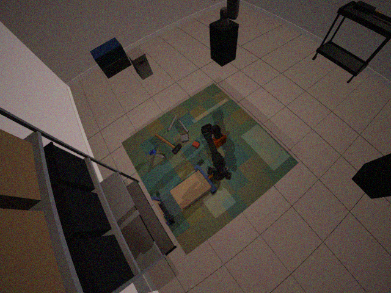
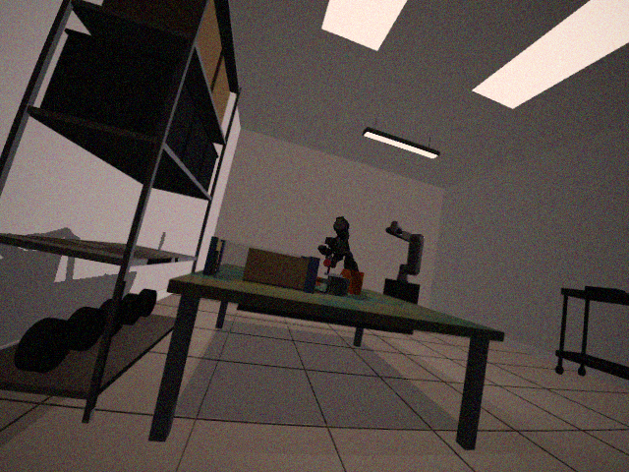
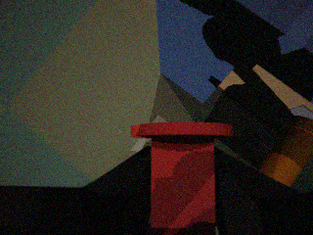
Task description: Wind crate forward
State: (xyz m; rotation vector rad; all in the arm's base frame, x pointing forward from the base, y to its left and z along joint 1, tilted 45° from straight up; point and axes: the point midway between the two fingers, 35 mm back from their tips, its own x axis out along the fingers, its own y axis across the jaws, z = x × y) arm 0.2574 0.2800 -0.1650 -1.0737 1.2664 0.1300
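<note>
Now: the red knob 1 cm behind my gripper tip and 1 cm to the right of it. Also, from my gripper tip: winch 11 cm behind, 8 cm to the right, 10 cm below; then red-knobbed crank handle 4 cm behind, 3 cm to the right, 3 cm below; then grey block 1 cm behind, 55 cm to the right, 12 cm below.
</note>
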